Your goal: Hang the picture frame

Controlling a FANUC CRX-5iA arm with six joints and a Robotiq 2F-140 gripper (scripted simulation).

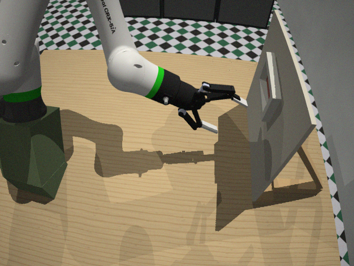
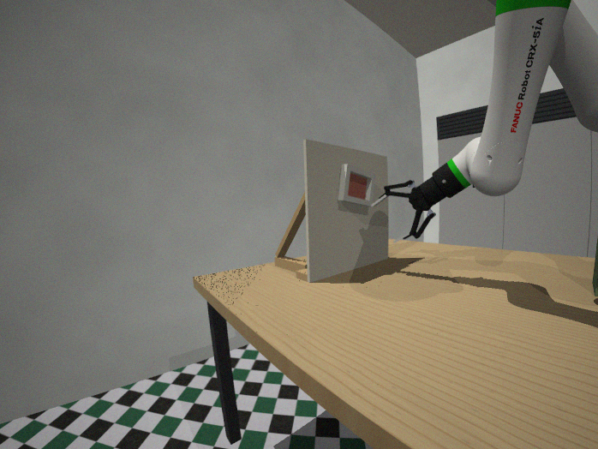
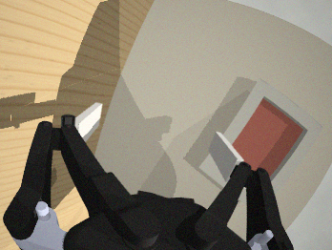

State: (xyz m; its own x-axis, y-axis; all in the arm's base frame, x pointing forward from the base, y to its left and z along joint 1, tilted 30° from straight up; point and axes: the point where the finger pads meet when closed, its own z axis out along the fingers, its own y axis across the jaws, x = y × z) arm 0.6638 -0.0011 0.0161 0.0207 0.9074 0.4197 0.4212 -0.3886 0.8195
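Right now my hand is 11 cm short of the picture frame, 1 cm to the right of it and 13 cm below it. Also, from my hand: upright board: 13 cm ahead, 4 cm above.
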